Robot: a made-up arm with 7 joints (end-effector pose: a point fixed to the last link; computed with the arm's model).
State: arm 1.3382 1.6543 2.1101 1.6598 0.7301 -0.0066 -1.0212
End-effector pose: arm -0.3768 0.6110 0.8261 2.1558 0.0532 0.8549
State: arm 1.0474 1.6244 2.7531 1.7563 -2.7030 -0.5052 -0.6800
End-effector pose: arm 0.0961 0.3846 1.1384 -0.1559 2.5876 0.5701
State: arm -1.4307 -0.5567 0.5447 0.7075 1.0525 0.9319 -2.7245
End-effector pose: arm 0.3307 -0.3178 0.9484 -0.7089 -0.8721 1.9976
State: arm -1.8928 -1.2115 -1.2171 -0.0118 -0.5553 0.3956 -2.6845
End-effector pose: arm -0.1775 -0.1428 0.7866 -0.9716 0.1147 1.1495
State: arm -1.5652 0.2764 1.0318 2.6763 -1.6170 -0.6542 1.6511
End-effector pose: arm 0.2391 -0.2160 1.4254 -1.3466 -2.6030 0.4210
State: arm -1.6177 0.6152 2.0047 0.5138 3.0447 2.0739 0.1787
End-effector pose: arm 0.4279 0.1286 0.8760 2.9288 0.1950 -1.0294
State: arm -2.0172 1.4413 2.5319 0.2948 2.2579 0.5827 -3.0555
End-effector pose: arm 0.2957 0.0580 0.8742 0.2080 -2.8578 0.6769
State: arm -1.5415 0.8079 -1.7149 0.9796 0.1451 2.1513 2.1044
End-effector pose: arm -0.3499 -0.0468 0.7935 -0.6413 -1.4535 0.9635
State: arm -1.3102 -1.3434 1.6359 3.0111 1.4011 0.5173 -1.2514
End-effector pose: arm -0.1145 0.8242 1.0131 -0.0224 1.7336 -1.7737
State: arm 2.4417 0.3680 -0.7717 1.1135 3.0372 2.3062 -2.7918
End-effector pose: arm -0.1240 0.5652 0.8929 -1.8643 2.1559 0.3395
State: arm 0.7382 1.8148 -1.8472 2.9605 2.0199 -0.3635 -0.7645
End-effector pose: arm 0.6114 0.4239 0.6601 -0.8591 -2.2182 1.2207
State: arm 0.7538 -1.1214 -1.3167 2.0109 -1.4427 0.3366 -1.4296
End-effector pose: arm -0.0800 -0.6591 1.2081 -1.8296 0.0557 1.1843
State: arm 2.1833 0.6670 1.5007 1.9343 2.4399 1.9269 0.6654
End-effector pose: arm -0.5533 0.0051 1.2261 0.2043 -2.7437 -0.3095
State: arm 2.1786 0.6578 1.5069 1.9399 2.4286 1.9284 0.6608
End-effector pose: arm -0.5481 0.0032 1.2324 0.1903 -2.7282 -0.3269
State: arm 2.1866 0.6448 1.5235 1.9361 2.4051 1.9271 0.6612
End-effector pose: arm -0.5402 -0.0143 1.2393 0.2180 -2.7021 -0.3609
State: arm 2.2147 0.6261 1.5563 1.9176 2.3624 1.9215 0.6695
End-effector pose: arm -0.5264 -0.0555 1.2464 0.3084 -2.6555 -0.4199
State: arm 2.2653 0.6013 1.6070 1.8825 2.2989 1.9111 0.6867
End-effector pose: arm -0.5009 -0.1210 1.2524 0.4632 -2.5746 -0.5038
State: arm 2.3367 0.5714 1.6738 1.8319 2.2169 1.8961 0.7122
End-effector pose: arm -0.4565 -0.2044 1.2552 0.6654 -2.4442 -0.6053
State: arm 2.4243 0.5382 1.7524 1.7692 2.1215 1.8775 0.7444
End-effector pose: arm -0.3882 -0.2930 1.2526 0.8851 -2.2556 -0.7115
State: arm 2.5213 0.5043 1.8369 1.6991 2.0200 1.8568 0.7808
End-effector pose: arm -0.2978 -0.3717 1.2432 1.0880 -2.0151 -0.8073
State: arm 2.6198 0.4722 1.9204 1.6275 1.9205 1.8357 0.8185
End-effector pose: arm -0.1949 -0.4287 1.2274 1.2475 -1.7464 -0.8813
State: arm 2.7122 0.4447 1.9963 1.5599 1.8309 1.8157 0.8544
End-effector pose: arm -0.0938 -0.4599 1.2075 1.3545 -1.4822 -0.9289
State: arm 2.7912 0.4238 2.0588 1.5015 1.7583 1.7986 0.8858
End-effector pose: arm -0.0079 -0.4697 1.1871 1.4157 -1.2542 -0.9532
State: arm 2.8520 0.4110 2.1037 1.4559 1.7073 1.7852 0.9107
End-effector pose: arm 0.0546 -0.4675 1.1697 1.4478 -1.0833 -0.9617
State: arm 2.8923 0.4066 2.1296 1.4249 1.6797 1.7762 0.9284
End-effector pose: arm 0.0917 -0.4621 1.1579 1.4679 -0.9773 -0.9619
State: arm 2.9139 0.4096 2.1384 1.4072 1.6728 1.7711 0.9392
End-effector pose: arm 0.1069 -0.4588 1.1518 1.4866 -0.9299 -0.9591
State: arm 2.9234 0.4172 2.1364 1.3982 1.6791 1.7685 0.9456
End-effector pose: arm 0.1085 -0.4582 1.1497 1.5071 -0.9199 -0.9553
